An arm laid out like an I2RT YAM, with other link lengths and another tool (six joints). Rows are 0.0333 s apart.
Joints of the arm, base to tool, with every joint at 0 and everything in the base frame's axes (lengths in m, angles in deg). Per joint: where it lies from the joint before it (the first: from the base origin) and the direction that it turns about. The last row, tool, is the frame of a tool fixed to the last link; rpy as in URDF.
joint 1: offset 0 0 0.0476 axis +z
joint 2: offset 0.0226 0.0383 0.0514 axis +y
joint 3: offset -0.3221 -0.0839 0 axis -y
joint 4: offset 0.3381 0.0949 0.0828 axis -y
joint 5: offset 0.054 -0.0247 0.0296 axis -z
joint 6: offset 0.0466 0 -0.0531 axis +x
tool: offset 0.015 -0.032 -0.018 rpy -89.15 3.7 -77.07
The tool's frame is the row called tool.
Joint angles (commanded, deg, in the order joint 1, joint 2, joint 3, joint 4, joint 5, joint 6), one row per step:
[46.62, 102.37, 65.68, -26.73, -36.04, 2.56]
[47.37, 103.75, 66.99, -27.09, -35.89, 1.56]
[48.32, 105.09, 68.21, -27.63, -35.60, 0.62]
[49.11, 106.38, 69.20, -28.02, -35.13, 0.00]
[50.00, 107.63, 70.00, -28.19, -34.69, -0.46]
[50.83, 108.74, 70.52, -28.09, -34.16, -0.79]
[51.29, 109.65, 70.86, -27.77, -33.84, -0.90]
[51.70, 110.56, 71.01, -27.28, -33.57, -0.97]
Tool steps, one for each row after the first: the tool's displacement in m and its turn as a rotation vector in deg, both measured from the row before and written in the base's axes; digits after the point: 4 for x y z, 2 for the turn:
[0.0007, 0.0083, -0.0022, -0.22, -0.47, 1.41]
[-0.0012, 0.0086, -0.0027, -0.48, -0.37, 1.51]
[-0.0010, 0.0070, -0.0038, -0.67, -0.26, 1.05]
[-0.0022, 0.0072, -0.0047, -0.63, -0.19, 1.05]
[-0.0025, 0.0061, -0.0054, -0.61, -0.27, 0.86]
[-0.0009, 0.0041, -0.0049, -0.35, -0.14, 0.42]
[-0.0010, 0.0034, -0.0060, -0.35, -0.07, 0.36]

